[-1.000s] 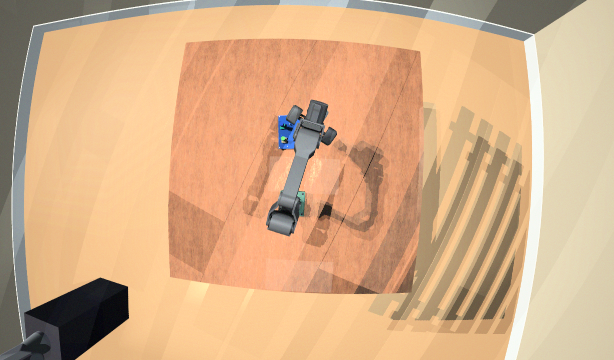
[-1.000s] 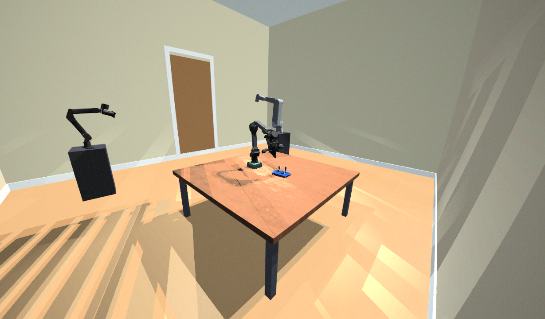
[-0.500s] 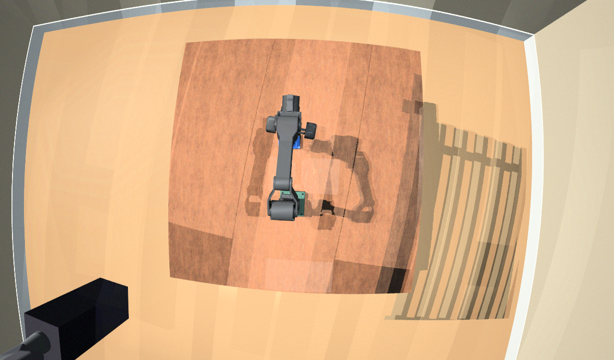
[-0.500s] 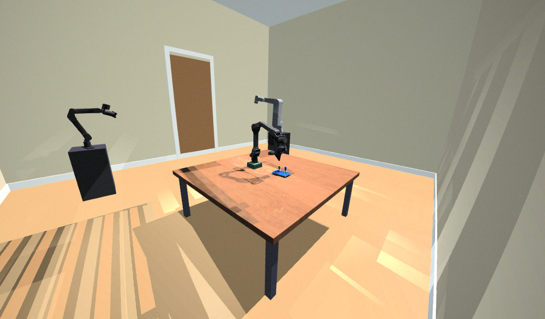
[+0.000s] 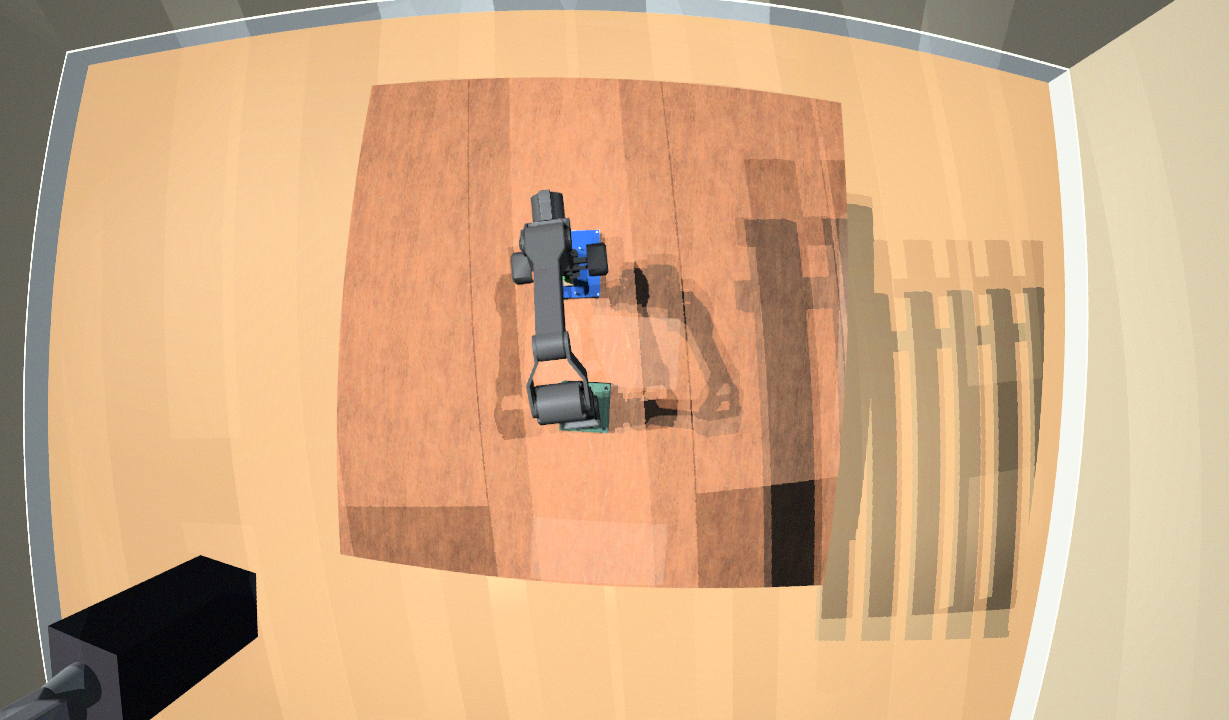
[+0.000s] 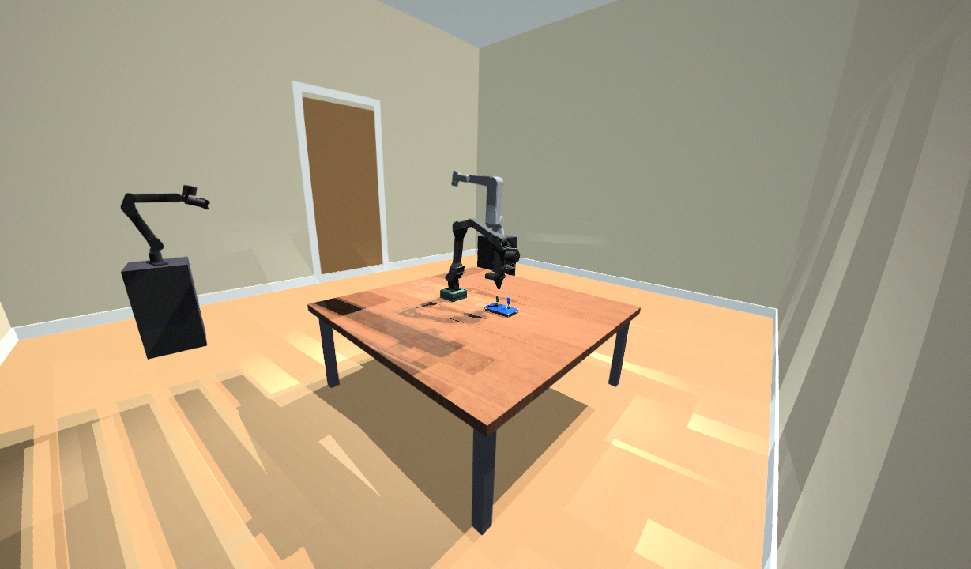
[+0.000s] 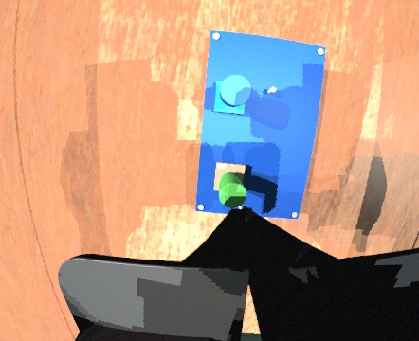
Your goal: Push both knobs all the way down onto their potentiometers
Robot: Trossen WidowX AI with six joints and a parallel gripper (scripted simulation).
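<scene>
My gripper tip is 6 cm above the green knob. The rest, counted from my gripper tip: blue knob: 6 cm ahead, 5 cm below, 2 cm to the left.
</scene>
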